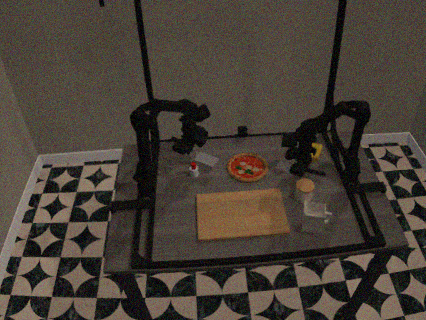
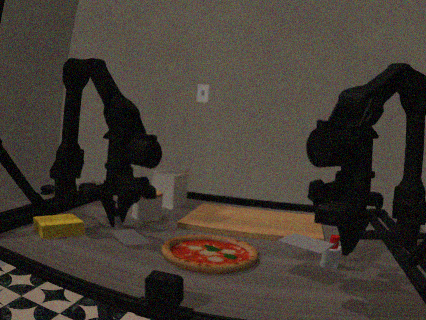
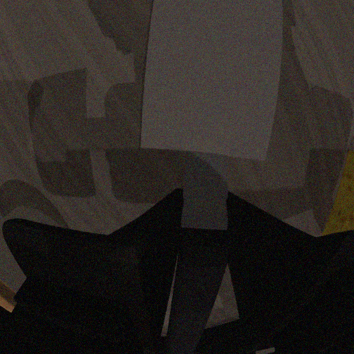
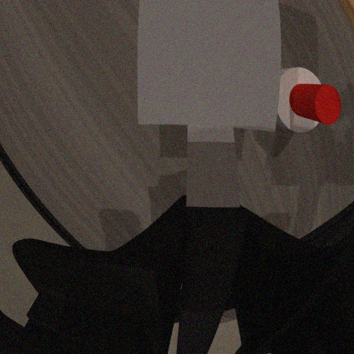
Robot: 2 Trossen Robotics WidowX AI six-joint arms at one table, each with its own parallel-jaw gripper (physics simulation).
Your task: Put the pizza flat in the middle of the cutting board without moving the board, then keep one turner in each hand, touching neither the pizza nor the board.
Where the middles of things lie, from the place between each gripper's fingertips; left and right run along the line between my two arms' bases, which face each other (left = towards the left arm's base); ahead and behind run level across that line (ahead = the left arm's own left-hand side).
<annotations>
I see the pizza [image 2: 210, 254] 60 mm behind my left hand, 240 mm to the right of it and 10 mm above it. Round my left hand: pale container [image 2: 173, 184]: 300 mm ahead, 20 mm to the right, 50 mm above; then cutting board [image 1: 258, 213]: 210 mm ahead, 300 mm to the right, 10 mm above; then red-capped white bottle [image 4: 303, 102]: 50 mm behind, 490 mm to the right, 30 mm above.
My right gripper is now 8 cm short of the red-capped white bottle, 2 cm to the right of it and 2 cm above it. From my right hand the other things lie so: pale container (43 cm ahead, 49 cm to the left); then cutting board (34 cm ahead, 20 cm to the left, 5 cm below); then pizza (7 cm ahead, 26 cm to the left, 5 cm below).
</annotations>
